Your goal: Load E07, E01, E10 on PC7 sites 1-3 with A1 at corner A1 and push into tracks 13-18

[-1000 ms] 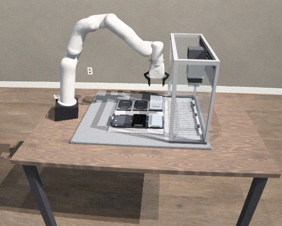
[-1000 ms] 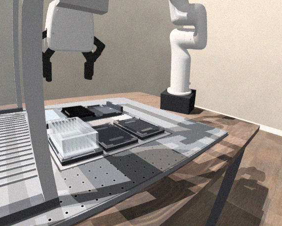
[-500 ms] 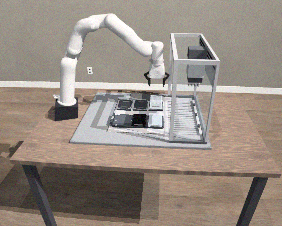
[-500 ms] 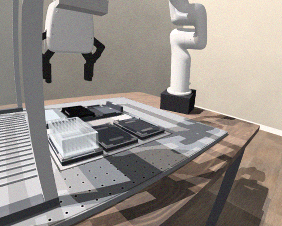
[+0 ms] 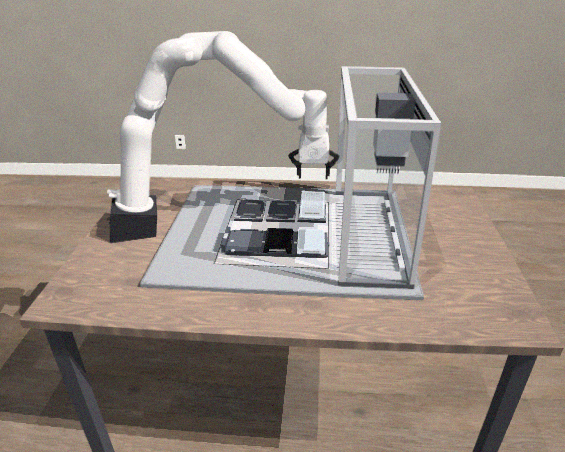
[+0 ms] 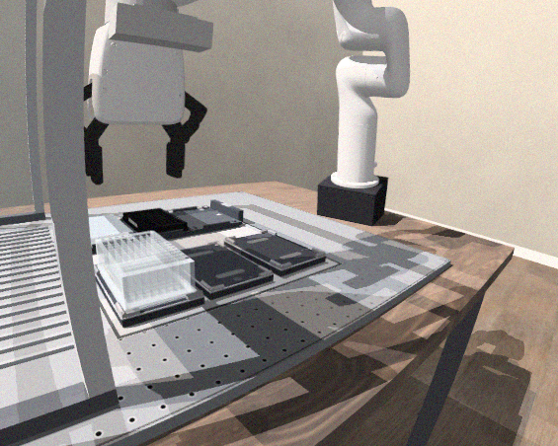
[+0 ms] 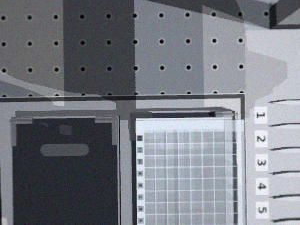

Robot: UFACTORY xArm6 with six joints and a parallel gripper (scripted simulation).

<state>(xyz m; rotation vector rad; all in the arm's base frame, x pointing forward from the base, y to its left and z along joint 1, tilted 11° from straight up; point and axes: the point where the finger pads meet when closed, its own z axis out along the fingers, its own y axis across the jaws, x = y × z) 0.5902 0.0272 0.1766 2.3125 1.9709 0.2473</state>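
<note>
My hand is 110 mm above the deep-well block E07. Also, from my hand: nest S2: 110 mm behind, 10 mm to the left, 140 mm below; corner mark: 160 mm behind, 40 mm to the right, 140 mm below; 384-well plate E10: 30 mm behind, 210 mm to the right, 130 mm below.
</note>
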